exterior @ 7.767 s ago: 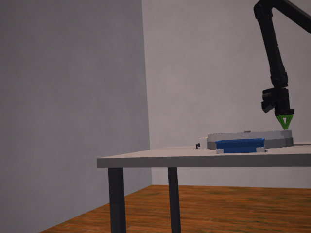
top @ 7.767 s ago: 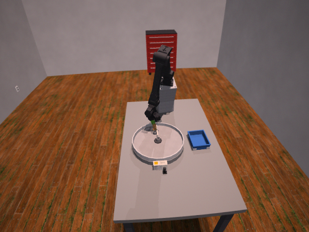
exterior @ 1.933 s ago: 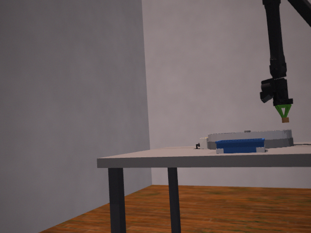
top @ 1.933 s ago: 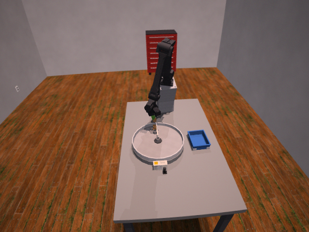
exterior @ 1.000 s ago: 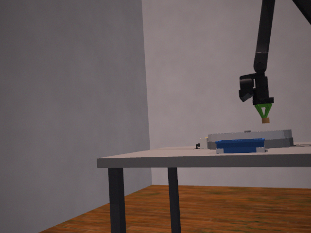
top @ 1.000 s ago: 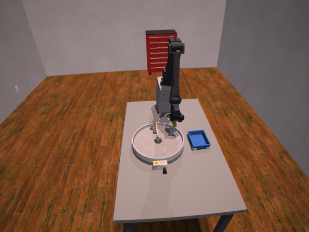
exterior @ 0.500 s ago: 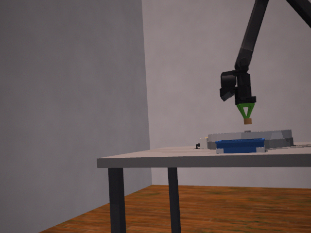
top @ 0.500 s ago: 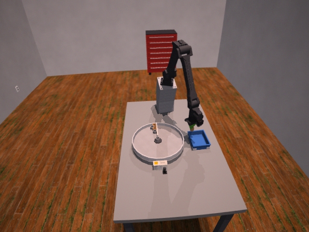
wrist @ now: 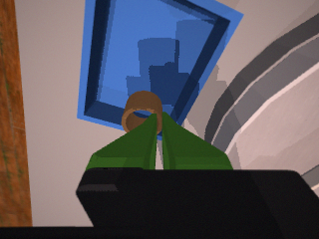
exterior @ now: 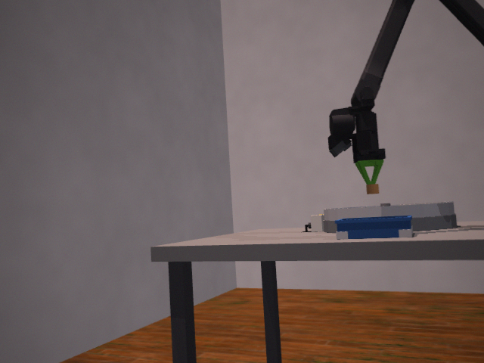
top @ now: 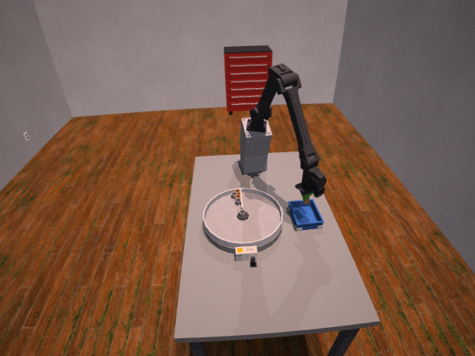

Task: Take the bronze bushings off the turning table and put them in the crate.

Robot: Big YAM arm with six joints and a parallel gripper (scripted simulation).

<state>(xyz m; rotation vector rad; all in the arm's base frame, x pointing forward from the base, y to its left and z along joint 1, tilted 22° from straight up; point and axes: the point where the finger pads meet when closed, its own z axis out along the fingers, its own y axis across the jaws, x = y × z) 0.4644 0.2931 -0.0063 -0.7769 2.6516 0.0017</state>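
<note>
Right now the blue crate is 10 mm behind my hand, 20 mm to the left of it and 120 mm below it. From my hand the other things lie so: turning table 70 mm ahead, 320 mm to the right, 90 mm below.
</note>
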